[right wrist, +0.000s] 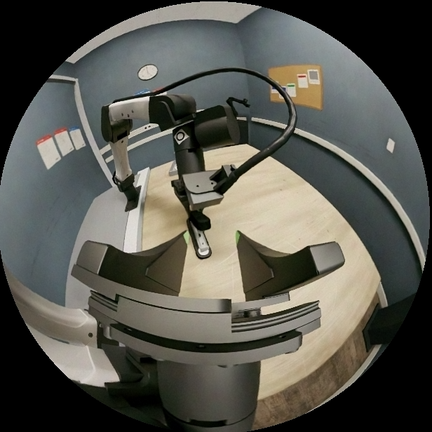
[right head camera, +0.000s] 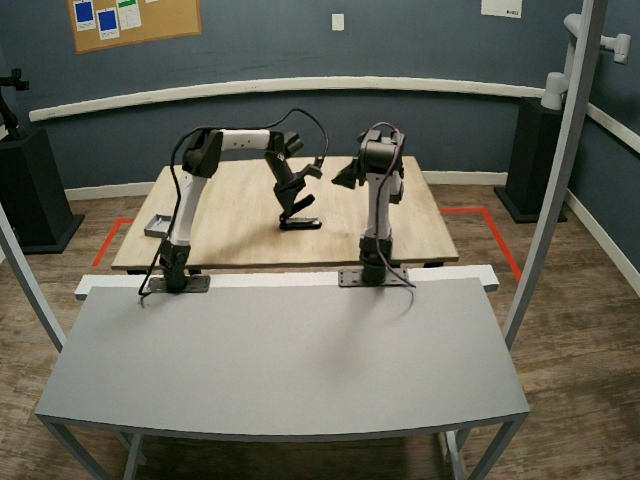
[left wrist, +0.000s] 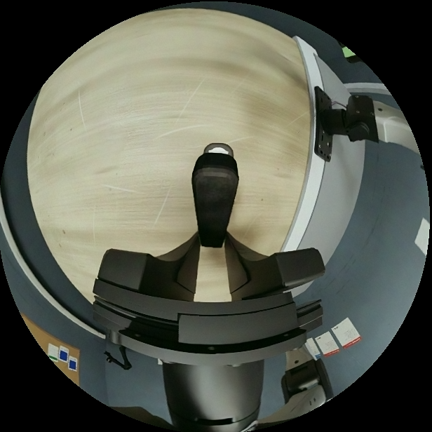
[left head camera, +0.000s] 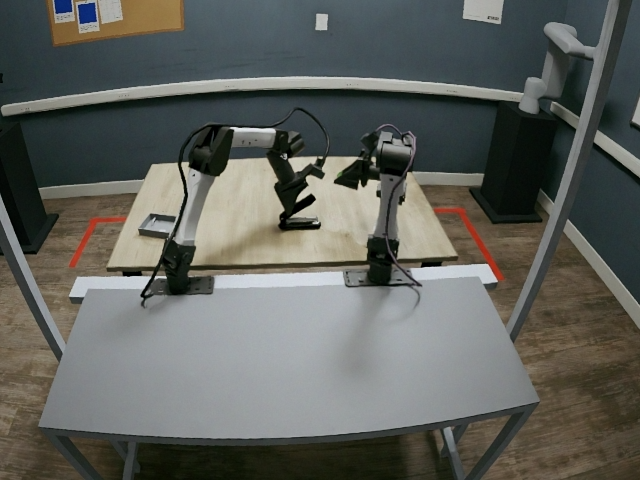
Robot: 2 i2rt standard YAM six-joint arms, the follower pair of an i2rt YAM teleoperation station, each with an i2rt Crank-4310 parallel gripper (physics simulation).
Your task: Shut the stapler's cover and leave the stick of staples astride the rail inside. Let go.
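Places are measured from the left arm's base along level axes (x ahead, y left, z up), in metres.
Where they show: left gripper, fingertip midpoint: (right head camera: 288, 213) (left head camera: 288, 213); right gripper, fingertip midpoint: (right head camera: 333, 178) (left head camera: 335, 178); left arm's base at its link origin: (right head camera: 178, 286) (left head camera: 180, 288); right arm's base at its link origin: (right head camera: 373, 279) (left head camera: 378, 278).
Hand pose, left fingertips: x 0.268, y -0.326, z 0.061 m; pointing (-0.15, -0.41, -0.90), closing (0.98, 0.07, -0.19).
Observation:
Each offset is from my left fingertips to the top centre of the thing. "spot": to the spot under its first point. Level surfaces: height alone.
The black stapler @[spot: 0.035 m right, 0.027 m back, 0.033 m down] (left head camera: 300, 226) (right head camera: 300, 226) lies on the wooden table, its hinge end at the left in the head views. Its cover @[spot: 0.052 m right, 0.005 m back, 0.034 m up] (left head camera: 305, 204) (right head camera: 305, 204) (left wrist: 215, 200) (right wrist: 200, 220) is tilted up over the base, partly open. My left gripper (left head camera: 284, 211) (right head camera: 284, 211) (left wrist: 211, 231) is shut on the cover near the hinge. A silvery strip (right wrist: 201, 242) shows along the base in the right wrist view; I cannot tell the stick of staples from the rail. My right gripper (left head camera: 338, 180) (right head camera: 337, 180) (right wrist: 211, 232) is open and empty, above the table to the right of the stapler.
A grey tray @[0.423 m left, 0.007 m ahead, 0.019 m down] (left head camera: 150, 232) (right head camera: 153, 231) with a small pale thing inside stands at the left of the wooden table @[0.046 m down] (left head camera: 232, 248) (right head camera: 232, 248). The left arm's black cable (left head camera: 327, 136) (right wrist: 292, 120) loops above its wrist. The grey table (left head camera: 289, 361) is nearer the head cameras.

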